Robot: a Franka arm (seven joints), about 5 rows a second.
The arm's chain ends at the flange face. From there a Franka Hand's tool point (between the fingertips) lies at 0.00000 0.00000 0.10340 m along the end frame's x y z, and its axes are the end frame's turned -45 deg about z.
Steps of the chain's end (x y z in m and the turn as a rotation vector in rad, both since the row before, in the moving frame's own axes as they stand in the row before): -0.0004, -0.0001, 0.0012, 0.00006, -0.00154, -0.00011; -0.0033, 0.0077, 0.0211, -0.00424, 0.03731, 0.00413; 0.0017, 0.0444, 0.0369, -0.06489, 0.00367, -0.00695; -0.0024, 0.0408, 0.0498, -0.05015, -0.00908, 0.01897; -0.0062, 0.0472, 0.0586, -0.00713, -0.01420, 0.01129
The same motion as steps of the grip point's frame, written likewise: -0.0003, -0.0005, 0.0012, 0.00113, -0.00105, -0.00011; -0.0054, 0.0062, 0.0210, -0.02938, 0.02338, 0.00413; -0.0346, 0.0376, 0.0367, -0.04848, -0.04329, -0.00695; -0.0349, 0.0301, 0.0497, -0.02904, -0.04188, 0.01897; -0.0393, 0.0285, 0.0586, 0.00500, -0.01508, 0.01129
